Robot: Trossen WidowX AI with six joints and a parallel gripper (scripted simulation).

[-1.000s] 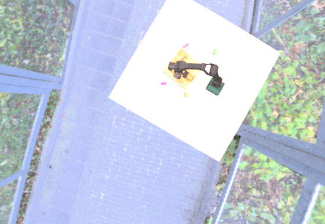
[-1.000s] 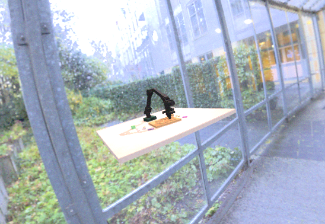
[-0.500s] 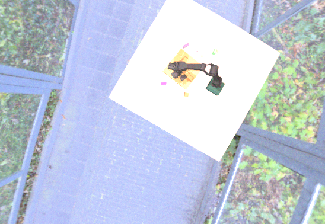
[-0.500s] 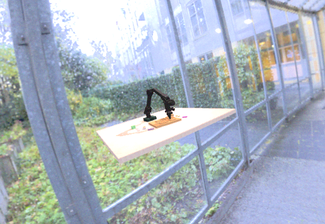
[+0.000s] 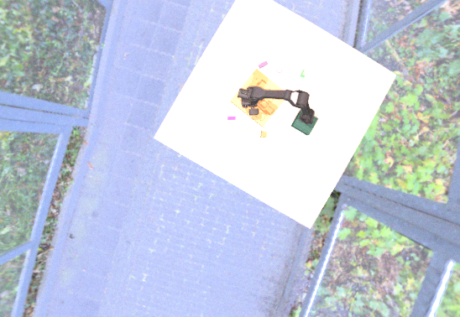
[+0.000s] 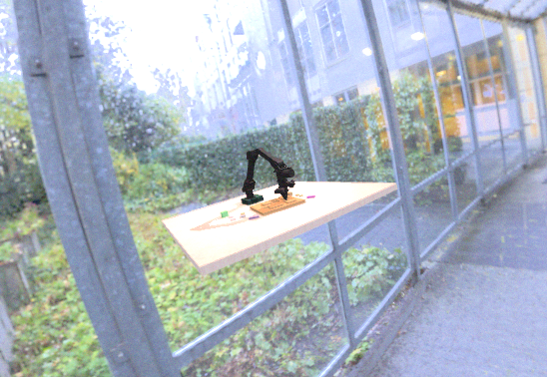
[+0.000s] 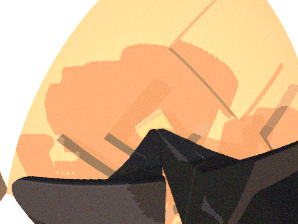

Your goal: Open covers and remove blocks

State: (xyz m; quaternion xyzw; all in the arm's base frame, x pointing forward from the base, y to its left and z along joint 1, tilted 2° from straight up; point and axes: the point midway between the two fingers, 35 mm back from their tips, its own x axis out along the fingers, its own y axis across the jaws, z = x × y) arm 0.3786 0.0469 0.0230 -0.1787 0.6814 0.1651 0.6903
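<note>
Right now my gripper tip is 50 mm to the left of the puzzle board and 20 mm past it. From my gripper tip the other things lie so: lilac block 290 mm to the right, 30 mm ahead, 20 mm below; then green block 350 mm to the right, 260 mm behind; then pink block 150 mm to the left, 90 mm ahead, 20 mm below.
</note>
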